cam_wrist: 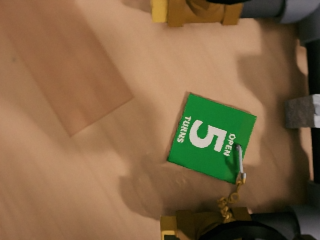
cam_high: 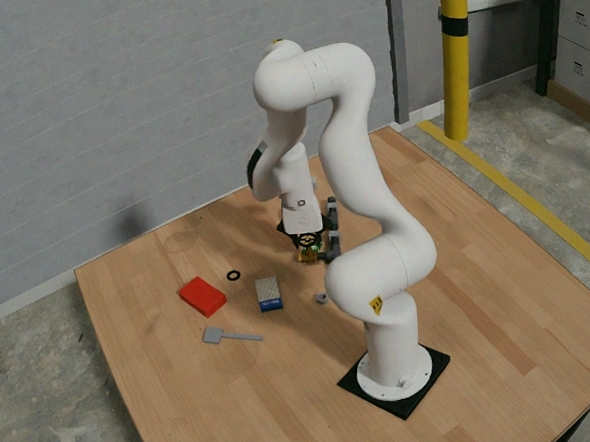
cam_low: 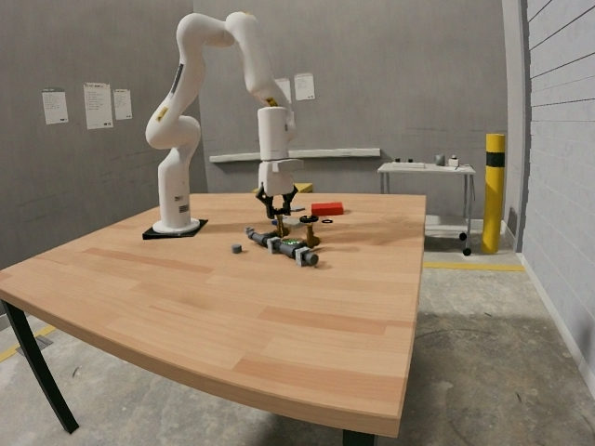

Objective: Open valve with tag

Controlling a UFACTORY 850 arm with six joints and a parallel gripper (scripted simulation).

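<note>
The green tag is 50 mm ahead of my hand, 30 mm to the right of it and 90 mm below it. Round my hand: red block 330 mm to the left, 80 mm below; grey paddle-shaped tool 160 mm behind, 300 mm to the left, 90 mm below; blue-and-grey box 70 mm behind, 150 mm to the left, 80 mm below.
</note>
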